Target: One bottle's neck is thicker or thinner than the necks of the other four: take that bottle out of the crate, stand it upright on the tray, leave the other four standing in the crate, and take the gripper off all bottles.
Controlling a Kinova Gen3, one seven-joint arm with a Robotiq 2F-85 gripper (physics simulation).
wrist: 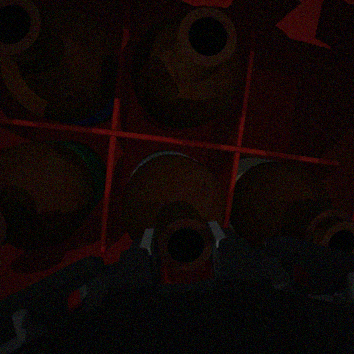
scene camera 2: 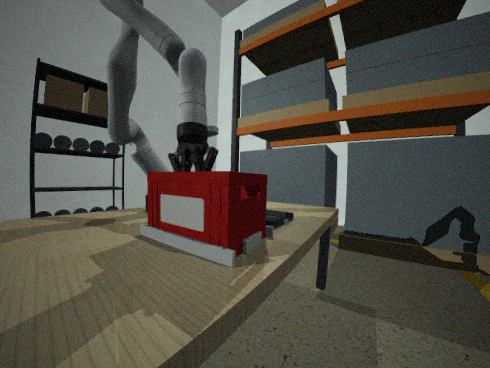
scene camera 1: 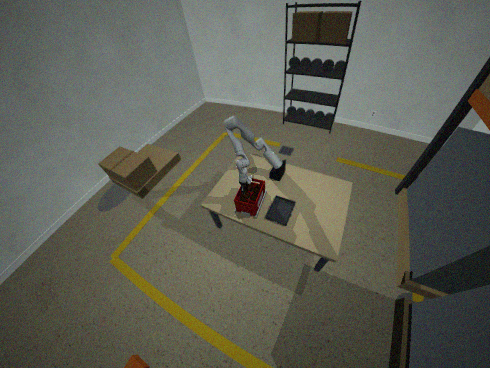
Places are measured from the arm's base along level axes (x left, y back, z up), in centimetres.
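Pixels of known places: gripper, between the fingertips: [wrist: 182, 240] [scene camera 1: 243, 192]; arm's base, origin of its link: [scene camera 1: 278, 166].
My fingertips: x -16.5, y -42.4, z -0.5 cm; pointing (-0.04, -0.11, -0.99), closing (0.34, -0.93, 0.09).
Ahead of a thing's pixels: the offset from my fingertips to its top centre. "pt": to the spot under its first point. Level surfaces: height alone.
A red crate {dx +5.7, dy +1.3, dz +4.6 cm} [scene camera 1: 239, 201] [scene camera 2: 221, 206] [wrist: 168, 140] stands on the table, to the left of a dark flat tray {pt dx +33.9, dy +3.0, dz -12.4 cm} [scene camera 1: 280, 210] [scene camera 2: 278, 217]. In the dim wrist view, brown bottles stand in its cells: one at the far left [wrist: 14, 21], one at the far middle [wrist: 207, 35], one at the near left [wrist: 42, 175] and one at the near right [wrist: 277, 197]. The far right cell looks empty. My gripper [wrist: 182, 240] [scene camera 2: 192, 162] [scene camera 1: 248, 182] reaches down into the crate. It is shut on the neck of the near middle bottle {dx +1.1, dy +0.5, dz +3.5 cm} [wrist: 168, 186], one pad on each side of the mouth. The bottle stands in its cell.
The wooden table {dz -12.9 cm} [scene camera 1: 316, 198] [scene camera 2: 78, 269] carries the crate, the tray and the arm's base [scene camera 1: 276, 171]. A grey stop rail {dx -4.1, dy +0.2, dz -9.9 cm} [scene camera 2: 186, 245] lies against the crate's foot. A black shelf rack [scene camera 1: 285, 59] stands at the back wall. Cardboard boxes [scene camera 1: 138, 168] lie on the floor at the left.
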